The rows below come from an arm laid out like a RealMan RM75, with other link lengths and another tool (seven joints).
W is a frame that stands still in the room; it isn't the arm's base.
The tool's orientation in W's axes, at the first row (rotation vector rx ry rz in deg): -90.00, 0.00, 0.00
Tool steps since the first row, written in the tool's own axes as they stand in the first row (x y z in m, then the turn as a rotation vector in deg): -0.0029, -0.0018, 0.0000, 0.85, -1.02, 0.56; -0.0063, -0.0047, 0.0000, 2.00, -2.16, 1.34; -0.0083, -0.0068, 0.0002, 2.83, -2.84, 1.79; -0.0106, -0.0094, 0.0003, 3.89, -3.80, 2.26; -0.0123, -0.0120, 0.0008, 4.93, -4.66, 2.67; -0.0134, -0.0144, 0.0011, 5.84, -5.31, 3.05; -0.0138, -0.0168, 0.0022, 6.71, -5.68, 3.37; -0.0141, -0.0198, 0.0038, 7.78, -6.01, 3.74; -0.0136, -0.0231, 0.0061, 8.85, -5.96, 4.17
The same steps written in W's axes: -0.0029, 0.0000, 0.0018, 0.85, 0.56, 1.02; -0.0063, 0.0000, 0.0047, 2.00, 1.34, 2.16; -0.0083, 0.0002, 0.0068, 2.83, 1.79, 2.84; -0.0106, 0.0003, 0.0094, 3.89, 2.26, 3.80; -0.0123, 0.0008, 0.0120, 4.93, 2.67, 4.66; -0.0134, 0.0011, 0.0144, 5.84, 3.05, 5.31; -0.0138, 0.0022, 0.0168, 6.71, 3.37, 5.68; -0.0141, 0.0038, 0.0198, 7.78, 3.74, 6.01; -0.0136, 0.0061, 0.0231, 8.85, 4.17, 5.96
